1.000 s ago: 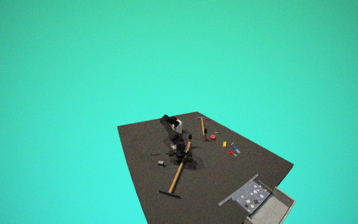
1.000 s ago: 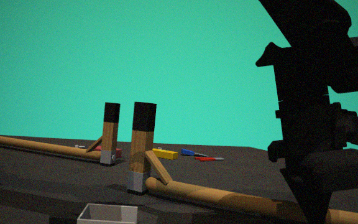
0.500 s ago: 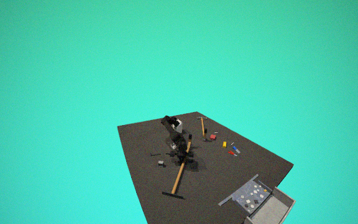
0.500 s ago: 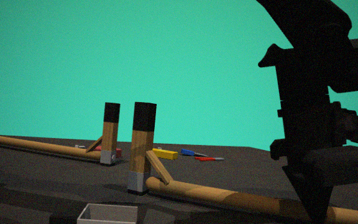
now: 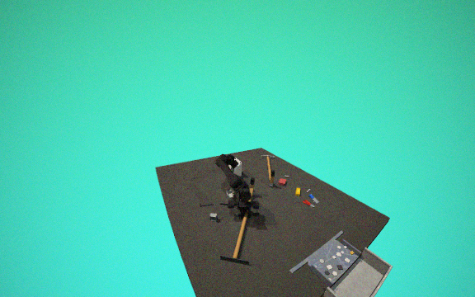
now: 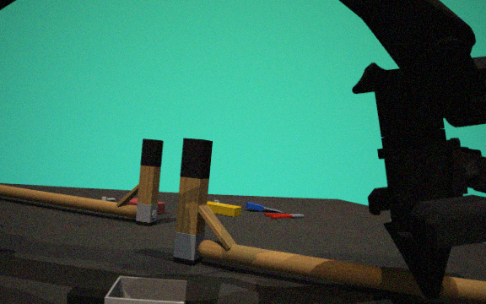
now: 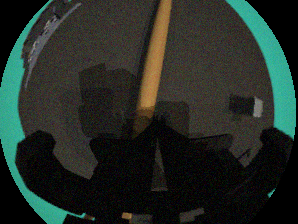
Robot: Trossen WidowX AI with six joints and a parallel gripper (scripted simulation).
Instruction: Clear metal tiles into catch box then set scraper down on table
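My gripper tip is 50 mm below the long scraper and 30 mm short of it. Also, from my gripper tip: small grey box 170 mm to the right, 60 mm behind, 10 mm above; then red tool 500 mm to the left, 80 mm ahead, 10 mm below; then yellow block 530 mm to the left, 70 mm behind.
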